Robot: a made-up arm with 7 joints.
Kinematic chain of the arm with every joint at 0, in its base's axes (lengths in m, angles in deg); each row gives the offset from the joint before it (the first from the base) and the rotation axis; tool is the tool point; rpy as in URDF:
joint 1: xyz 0 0 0.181 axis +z
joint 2: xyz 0 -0.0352 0.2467 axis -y
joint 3: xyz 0 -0.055 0.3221 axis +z
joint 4: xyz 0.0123 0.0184 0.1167 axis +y
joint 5: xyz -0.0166 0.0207 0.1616 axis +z
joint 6: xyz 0 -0.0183 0.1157 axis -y
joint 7: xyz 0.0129 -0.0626 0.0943 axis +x
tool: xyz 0 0 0 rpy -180 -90 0
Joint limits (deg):
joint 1: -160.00..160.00
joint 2: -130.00..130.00
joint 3: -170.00..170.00
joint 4: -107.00..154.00
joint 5: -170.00..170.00
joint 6: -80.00..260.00
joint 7: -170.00..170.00
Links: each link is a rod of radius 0.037 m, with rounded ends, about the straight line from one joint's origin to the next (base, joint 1, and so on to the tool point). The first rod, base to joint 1, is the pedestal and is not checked.
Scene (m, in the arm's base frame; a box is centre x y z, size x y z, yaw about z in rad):
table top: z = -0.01
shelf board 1: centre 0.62 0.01 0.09 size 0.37 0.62 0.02 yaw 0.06
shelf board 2: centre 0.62 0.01 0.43 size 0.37 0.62 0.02 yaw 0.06
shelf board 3: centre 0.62 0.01 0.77 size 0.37 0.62 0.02 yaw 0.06
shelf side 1: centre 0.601 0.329 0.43 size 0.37 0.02 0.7 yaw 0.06
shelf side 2: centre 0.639 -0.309 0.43 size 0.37 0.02 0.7 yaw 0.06
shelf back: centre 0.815 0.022 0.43 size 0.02 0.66 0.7 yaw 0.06
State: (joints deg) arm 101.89 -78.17 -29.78 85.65 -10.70 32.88 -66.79
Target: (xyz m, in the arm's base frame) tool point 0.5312 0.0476 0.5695
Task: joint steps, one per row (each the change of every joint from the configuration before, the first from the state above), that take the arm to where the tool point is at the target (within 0.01 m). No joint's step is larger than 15 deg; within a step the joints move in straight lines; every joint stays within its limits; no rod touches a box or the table.
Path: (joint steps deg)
1: -1.03 5.98 -6.87 13.67 4.20 1.35 -5.03
2: -1.03 5.99 -6.87 13.67 4.20 1.35 -5.02
3: -1.03 5.98 -6.87 13.67 4.20 1.34 -5.03
4: -1.03 5.99 -6.87 13.67 4.20 1.35 -5.02
5: -1.03 5.98 -6.88 13.67 4.21 1.35 -5.03
6: -3.41 0.83 -10.25 -1.67 -0.34 -5.38 8.38
7: -3.41 0.83 -10.25 -1.66 -0.34 -5.39 8.37
8: -3.41 0.83 -10.25 -1.67 -0.34 -5.38 8.38
9: -8.63 -0.27 9.37 -10.81 -3.28 0.90 0.00
10: -8.63 -0.26 9.38 -10.82 -3.28 0.89 0.00
11: -8.63 -0.26 9.38 -10.82 -3.28 0.90 0.00

